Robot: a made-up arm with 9 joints. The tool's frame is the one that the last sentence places.
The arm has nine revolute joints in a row. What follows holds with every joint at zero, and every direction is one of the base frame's.
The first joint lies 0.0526 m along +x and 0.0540 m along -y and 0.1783 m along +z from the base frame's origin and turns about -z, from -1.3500 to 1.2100 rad.
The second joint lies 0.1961 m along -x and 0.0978 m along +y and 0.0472 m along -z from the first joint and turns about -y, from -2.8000 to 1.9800 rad.
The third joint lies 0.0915 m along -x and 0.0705 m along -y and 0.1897 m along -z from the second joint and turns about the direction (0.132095, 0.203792, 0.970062), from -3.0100 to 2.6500 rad.
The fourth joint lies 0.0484 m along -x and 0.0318 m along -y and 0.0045 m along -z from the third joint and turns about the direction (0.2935, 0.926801, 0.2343), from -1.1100 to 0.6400 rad.
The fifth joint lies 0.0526 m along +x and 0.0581 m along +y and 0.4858 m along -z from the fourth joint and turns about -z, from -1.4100 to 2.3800 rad.
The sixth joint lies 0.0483 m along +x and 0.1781 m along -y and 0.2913 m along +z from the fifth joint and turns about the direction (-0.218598, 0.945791, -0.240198), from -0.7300 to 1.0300 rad.
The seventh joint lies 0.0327 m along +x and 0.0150 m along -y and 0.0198 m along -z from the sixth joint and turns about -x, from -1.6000 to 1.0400 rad.
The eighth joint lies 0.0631 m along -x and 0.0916 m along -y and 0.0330 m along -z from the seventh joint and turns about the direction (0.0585, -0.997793, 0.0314), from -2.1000 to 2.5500 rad.
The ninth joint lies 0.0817 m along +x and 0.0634 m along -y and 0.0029 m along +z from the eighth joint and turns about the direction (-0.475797, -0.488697, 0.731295), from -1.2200 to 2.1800 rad.
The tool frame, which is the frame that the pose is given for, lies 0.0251 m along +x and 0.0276 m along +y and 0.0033 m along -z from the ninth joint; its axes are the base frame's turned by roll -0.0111, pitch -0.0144 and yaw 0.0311 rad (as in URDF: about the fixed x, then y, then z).
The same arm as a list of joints. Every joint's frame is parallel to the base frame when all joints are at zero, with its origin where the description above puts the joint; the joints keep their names.
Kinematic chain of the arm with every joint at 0, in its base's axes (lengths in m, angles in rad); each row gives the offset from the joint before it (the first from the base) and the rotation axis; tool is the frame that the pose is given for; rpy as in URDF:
joint 1: xyz 0.0526 -0.054 0.1783 axis -z
joint 2: xyz -0.1961 0.0978 -0.0472 axis -y
joint 3: xyz -0.0915 -0.0705 -0.1897 axis 0.132095 0.203792 0.970062
joint 4: xyz -0.0484 -0.0318 -0.0045 axis 0.2935 0.926801 0.2343
joint 5: xyz 0.0526 0.0581 -0.4858 axis -z
joint 6: xyz 0.0483 -0.1781 0.2913 axis -0.218598 0.945791 -0.240198
joint 7: xyz 0.0327 -0.015 -0.0198 axis -x
joint 8: xyz -0.0631 -0.0916 -0.033 axis 0.0585 -0.997793 0.0314
joint 9: xyz 0.0817 -0.0634 0.0029 axis -0.475797 -0.488697 0.731295
tool: xyz 0.0251 0.0276 -0.0033 rpy -0.0111 -0.0144 0.0311
Joint limits (rad, base to tool): -1.35..1.21 -2.8..1.98 -3.01..2.65 -1.11..0.64 -1.41..2.38 -0.73..1.03 -1.6..1.04 -2.1..2.55 -1.22..2.18

